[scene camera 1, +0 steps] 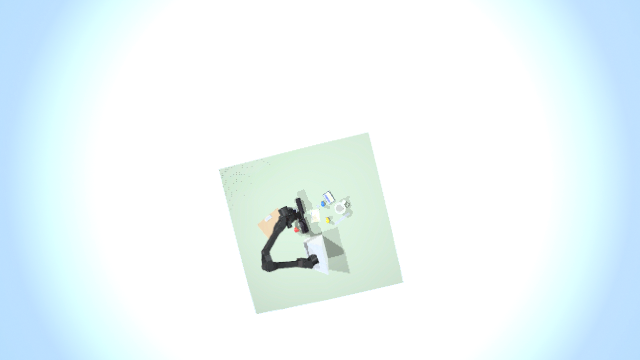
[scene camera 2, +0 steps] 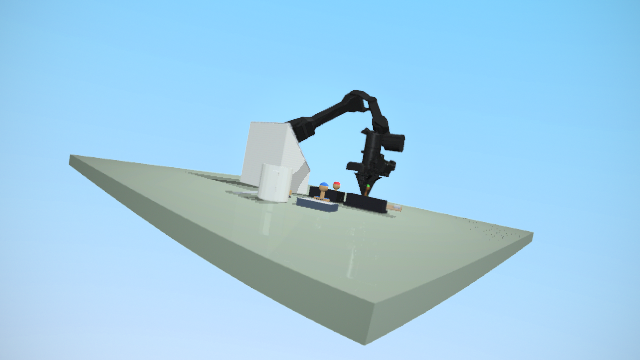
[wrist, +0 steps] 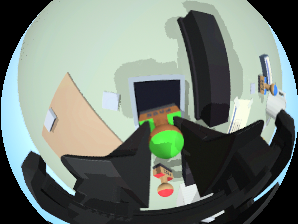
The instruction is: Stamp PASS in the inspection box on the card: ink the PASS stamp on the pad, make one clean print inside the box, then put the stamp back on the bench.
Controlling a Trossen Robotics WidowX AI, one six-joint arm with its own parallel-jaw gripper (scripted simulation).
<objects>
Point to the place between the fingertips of my gripper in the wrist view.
161,122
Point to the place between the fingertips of my gripper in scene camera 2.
364,195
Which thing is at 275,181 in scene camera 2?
A white cylinder.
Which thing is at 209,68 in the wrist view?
A long black block.
</objects>
